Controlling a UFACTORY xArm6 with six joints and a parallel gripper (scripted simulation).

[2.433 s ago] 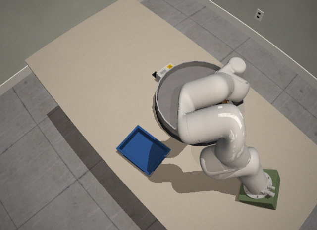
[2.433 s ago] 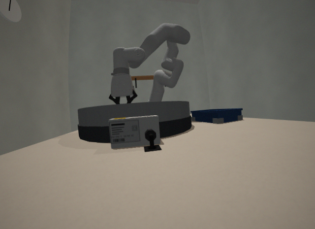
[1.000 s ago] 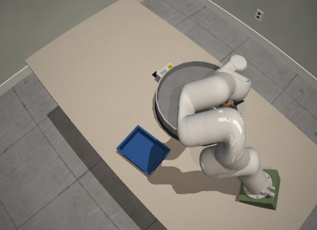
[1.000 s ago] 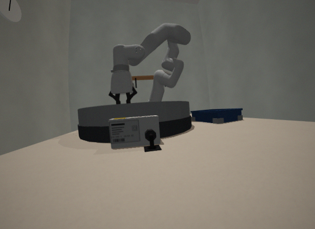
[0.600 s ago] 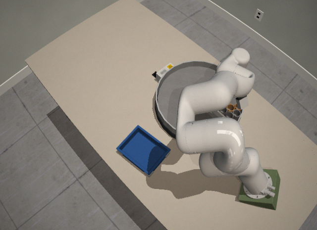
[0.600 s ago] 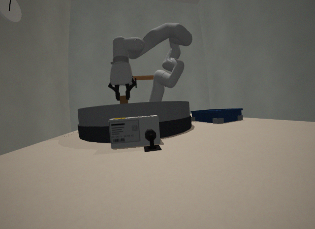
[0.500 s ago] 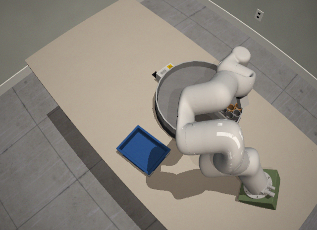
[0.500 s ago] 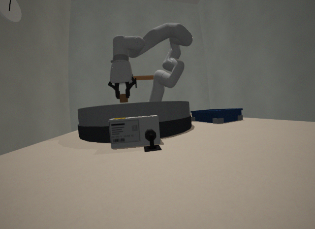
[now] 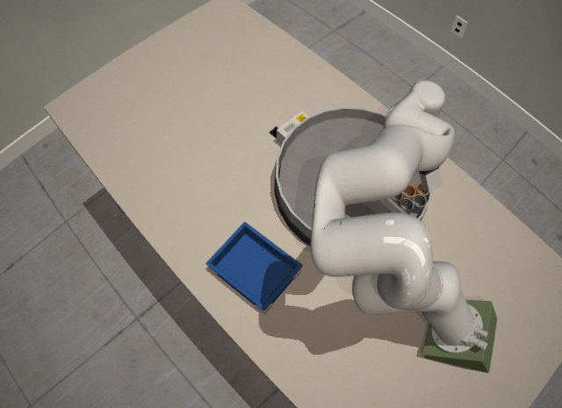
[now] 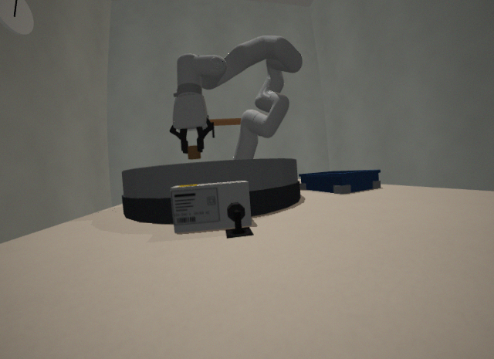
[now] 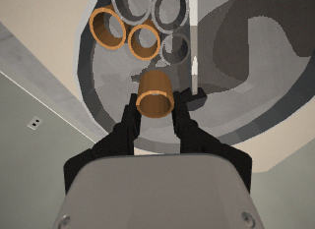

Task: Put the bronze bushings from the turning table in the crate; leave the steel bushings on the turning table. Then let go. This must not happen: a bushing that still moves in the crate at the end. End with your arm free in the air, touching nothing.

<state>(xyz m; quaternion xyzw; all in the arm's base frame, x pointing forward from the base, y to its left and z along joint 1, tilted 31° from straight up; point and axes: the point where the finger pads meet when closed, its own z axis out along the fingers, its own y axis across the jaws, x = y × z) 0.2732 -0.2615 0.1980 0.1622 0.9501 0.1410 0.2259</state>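
The blue crate lies 12 cm ahead of my hand, 41 cm to the left of it and 14 cm below it. Also, from my hand: round grey turning table 9 cm ahead, 5 cm to the left, 11 cm below.
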